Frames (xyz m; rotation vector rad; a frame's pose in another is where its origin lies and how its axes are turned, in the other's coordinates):
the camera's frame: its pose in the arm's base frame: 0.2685 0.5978 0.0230 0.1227 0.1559 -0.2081
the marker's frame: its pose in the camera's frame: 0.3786 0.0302 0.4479 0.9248 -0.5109 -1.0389
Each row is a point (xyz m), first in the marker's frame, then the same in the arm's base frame.
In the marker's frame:
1: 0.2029 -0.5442 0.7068
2: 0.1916 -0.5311 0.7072
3: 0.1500 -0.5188 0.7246
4: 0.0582 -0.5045 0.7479
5: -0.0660 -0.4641 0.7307
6: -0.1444 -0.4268 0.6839
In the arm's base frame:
1: -0.1156 0.0866 0.3718
2: -0.1100 0.0968 0.3846
3: -0.1243 0.1305 0.4138
4: -0.1530 0.2097 0.4592
5: -0.1428 0.3320 0.5071
6: -0.1026 0.4204 0.5245

